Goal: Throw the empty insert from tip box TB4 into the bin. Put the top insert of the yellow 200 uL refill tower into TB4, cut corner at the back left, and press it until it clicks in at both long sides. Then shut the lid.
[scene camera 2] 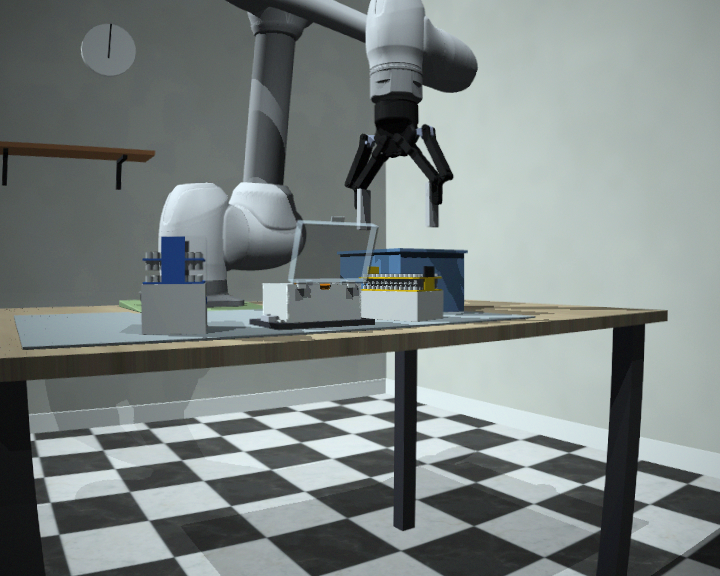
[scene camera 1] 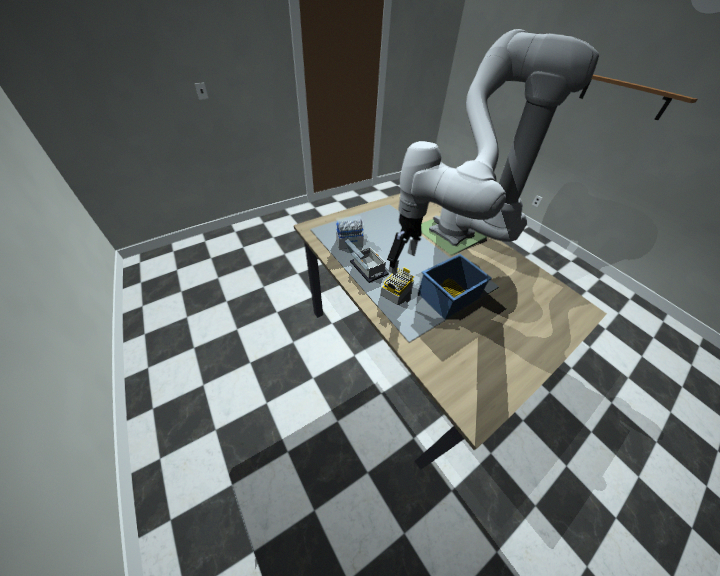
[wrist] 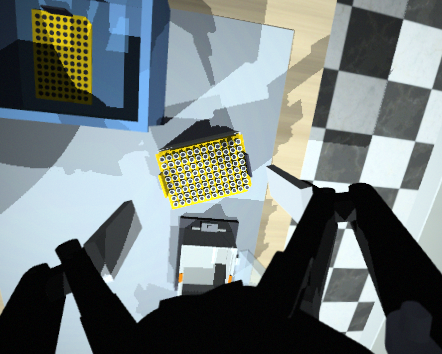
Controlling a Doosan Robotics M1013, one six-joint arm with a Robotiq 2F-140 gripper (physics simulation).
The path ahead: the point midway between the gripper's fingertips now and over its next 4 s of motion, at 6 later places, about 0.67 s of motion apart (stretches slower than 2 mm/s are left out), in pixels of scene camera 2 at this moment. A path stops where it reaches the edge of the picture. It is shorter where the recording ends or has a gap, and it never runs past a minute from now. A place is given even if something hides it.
The gripper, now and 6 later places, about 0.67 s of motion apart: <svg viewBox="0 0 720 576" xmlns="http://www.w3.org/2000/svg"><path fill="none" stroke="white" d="M396 228L401 263L401 272L400 242L403 178L404 176L404 177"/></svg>
